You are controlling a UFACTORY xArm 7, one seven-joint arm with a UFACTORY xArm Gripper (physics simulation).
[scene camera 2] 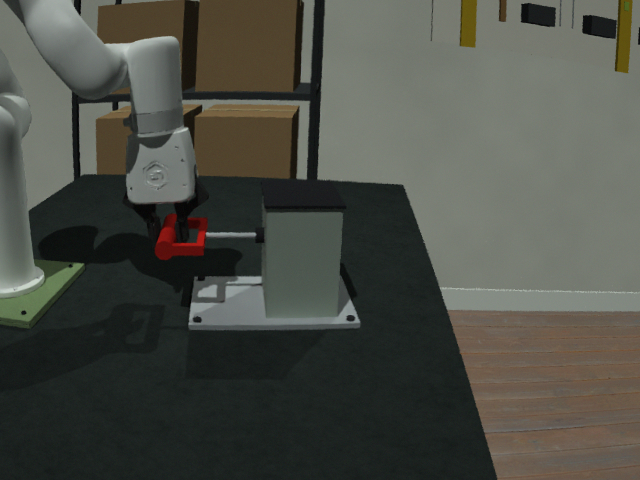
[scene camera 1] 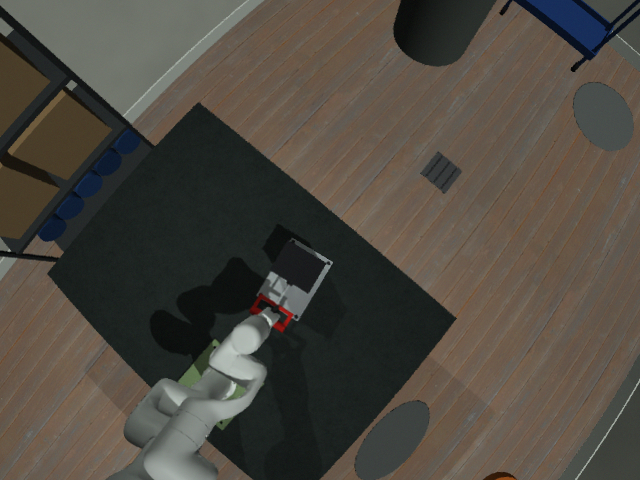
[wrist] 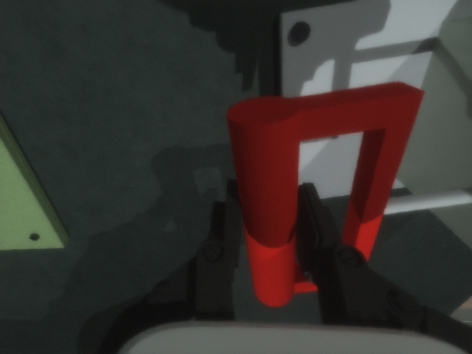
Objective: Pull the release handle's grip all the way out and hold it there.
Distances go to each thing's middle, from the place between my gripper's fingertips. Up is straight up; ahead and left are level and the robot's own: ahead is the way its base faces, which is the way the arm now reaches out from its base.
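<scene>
Looking at the light grey base plate [scene camera 2: 218, 302], I find my hand 90 mm above it and 150 mm short of it.
</scene>
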